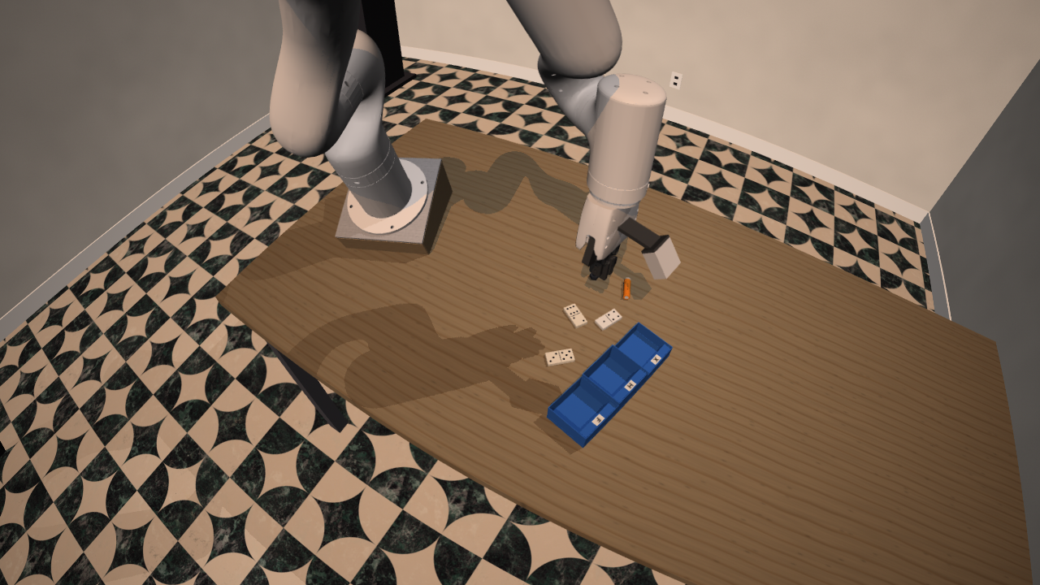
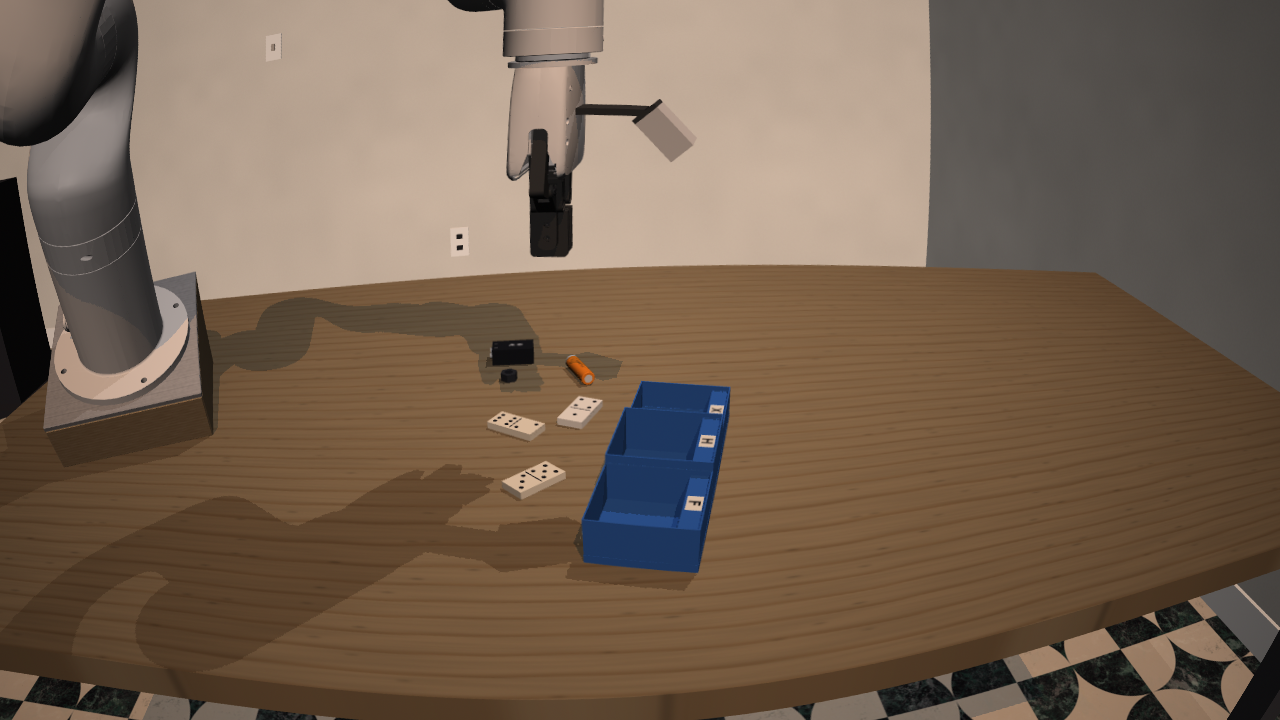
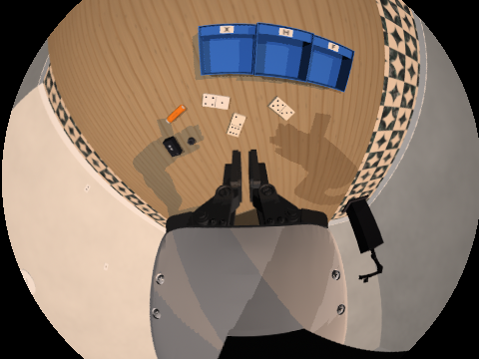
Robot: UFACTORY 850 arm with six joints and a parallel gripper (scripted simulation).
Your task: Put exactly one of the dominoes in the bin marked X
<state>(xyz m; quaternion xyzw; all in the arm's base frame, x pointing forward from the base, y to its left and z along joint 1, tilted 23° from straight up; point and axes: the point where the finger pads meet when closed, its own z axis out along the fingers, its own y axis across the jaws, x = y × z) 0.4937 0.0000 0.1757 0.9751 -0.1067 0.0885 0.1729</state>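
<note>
My hand is 17 cm above the bin marked X, 9 cm to the left of it and 8 cm short of it. Round my hand: orange battery 19 cm below, 14 cm to the left, 3 cm ahead; black box 19 cm to the left, 19 cm below, 5 cm behind; black nut 19 cm below, 14 cm to the left, 4 cm behind.
</note>
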